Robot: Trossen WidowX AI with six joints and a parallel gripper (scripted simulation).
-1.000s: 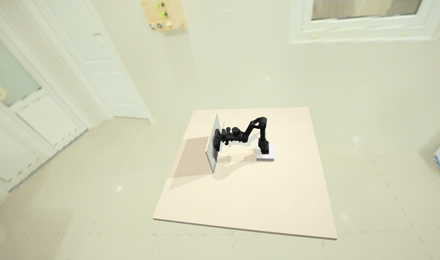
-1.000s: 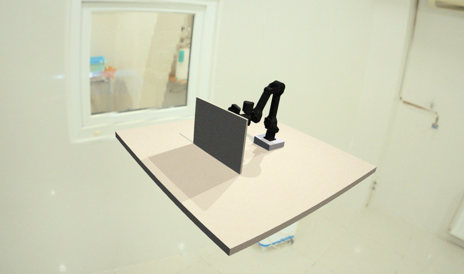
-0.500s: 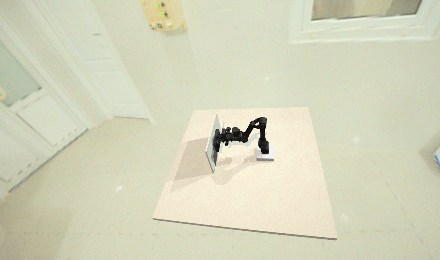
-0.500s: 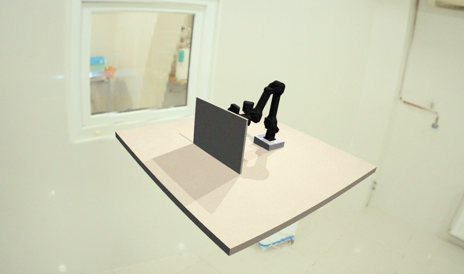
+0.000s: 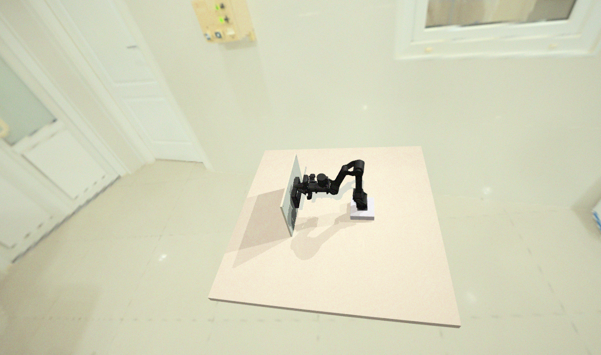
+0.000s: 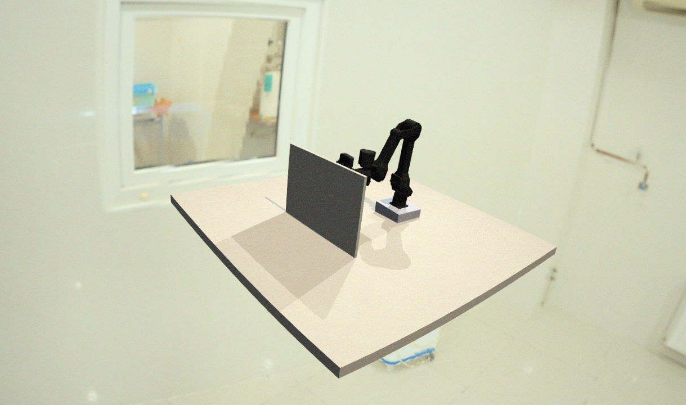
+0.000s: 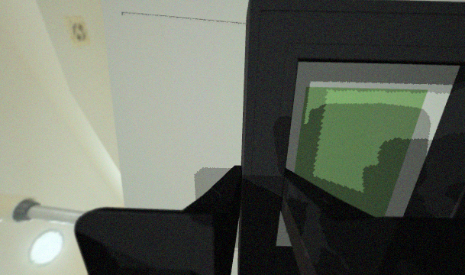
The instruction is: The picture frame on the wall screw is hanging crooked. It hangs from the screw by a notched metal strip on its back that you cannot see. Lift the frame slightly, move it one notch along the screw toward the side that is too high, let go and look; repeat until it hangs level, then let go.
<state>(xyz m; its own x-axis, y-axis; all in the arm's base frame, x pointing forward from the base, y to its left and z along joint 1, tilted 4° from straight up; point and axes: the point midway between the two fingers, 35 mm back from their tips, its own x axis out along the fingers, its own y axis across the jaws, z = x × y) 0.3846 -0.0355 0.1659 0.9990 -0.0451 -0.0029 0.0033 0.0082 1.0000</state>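
Right now my gripper tip is 5 cm above the picture frame. The rest, counted from my gripper tip: wall panel (1 cm ahead, 6 cm below).
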